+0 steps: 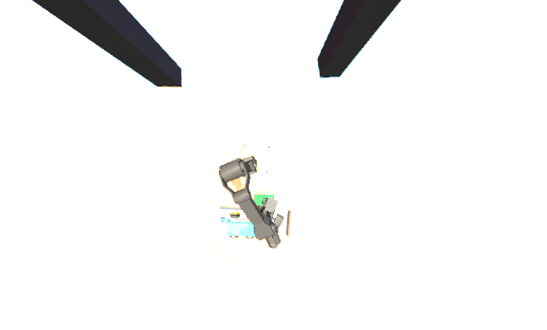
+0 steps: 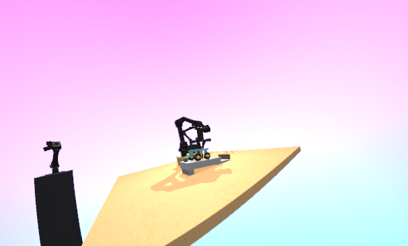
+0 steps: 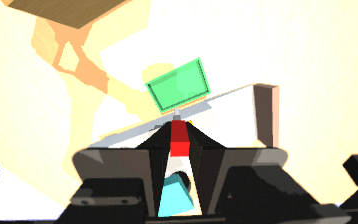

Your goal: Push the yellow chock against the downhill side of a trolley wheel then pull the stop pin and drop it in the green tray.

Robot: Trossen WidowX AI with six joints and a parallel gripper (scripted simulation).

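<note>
Now: the green tray 140 mm below my gripper tip and 20 mm behind it. The rest, counted from my gripper tip: yellow chock (50 mm below, 50 mm ahead, 30 mm to the right); then red-headed stop pin (right at my gripper tip); then cyan trolley (120 mm to the right, 90 mm ahead, 20 mm below).
</note>
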